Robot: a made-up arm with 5 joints.
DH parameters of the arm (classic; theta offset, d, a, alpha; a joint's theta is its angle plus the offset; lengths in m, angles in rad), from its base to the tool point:
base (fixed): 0 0 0.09 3.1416
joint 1: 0 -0.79 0.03 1.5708
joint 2: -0.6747 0 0.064 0
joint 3: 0.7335 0 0.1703 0
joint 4: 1.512 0 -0.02 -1.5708
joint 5: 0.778 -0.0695 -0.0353 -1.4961
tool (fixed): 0.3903 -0.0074 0 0
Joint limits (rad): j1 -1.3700..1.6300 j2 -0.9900..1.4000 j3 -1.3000..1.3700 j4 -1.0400..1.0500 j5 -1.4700..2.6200
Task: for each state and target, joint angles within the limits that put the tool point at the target. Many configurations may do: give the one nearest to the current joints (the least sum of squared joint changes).
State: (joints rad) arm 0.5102 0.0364 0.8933 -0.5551 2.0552
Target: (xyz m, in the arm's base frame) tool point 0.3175 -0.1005 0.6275
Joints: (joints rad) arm 0.4310 0.3823 0.5031 -0.4665 2.0539
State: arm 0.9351 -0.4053 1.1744 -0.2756 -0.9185
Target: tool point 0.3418 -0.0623 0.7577
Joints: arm 0.2642 -0.4957 1.2259 -0.3967 -0.8278
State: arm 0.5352 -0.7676 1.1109 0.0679 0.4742
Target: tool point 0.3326 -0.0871 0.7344
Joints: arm 0.4844 -0.6773 1.2137 0.0975 0.4902
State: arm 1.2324 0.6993 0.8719 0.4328 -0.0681
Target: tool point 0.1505 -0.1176 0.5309
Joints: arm 1.2957 0.8236 0.6107 0.4226 -0.1675
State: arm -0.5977 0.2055 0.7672 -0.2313 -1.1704
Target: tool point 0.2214 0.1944 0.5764
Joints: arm -0.9922 0.7406 0.3540 0.2212 -1.0870
